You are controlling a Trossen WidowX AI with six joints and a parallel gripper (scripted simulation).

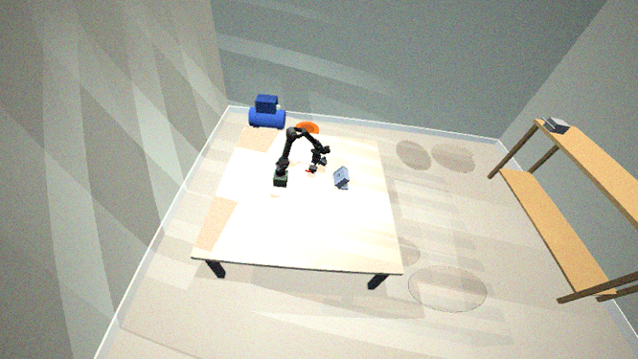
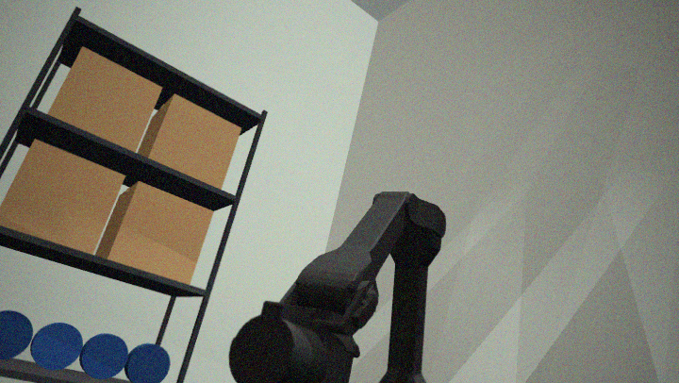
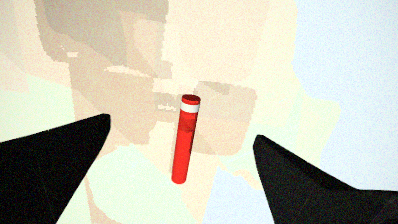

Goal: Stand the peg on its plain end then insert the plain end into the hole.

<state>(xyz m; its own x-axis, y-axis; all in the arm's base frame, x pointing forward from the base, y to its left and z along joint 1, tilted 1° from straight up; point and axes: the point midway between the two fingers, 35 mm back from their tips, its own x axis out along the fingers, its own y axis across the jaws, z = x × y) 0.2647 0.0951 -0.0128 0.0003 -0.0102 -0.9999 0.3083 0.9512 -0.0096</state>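
The red peg is 1 cm behind my gripper tip and 3 cm below it. From my gripper tip the other things lie so: grey sloped panel: 20 cm ahead, 11 cm to the right, 4 cm above.
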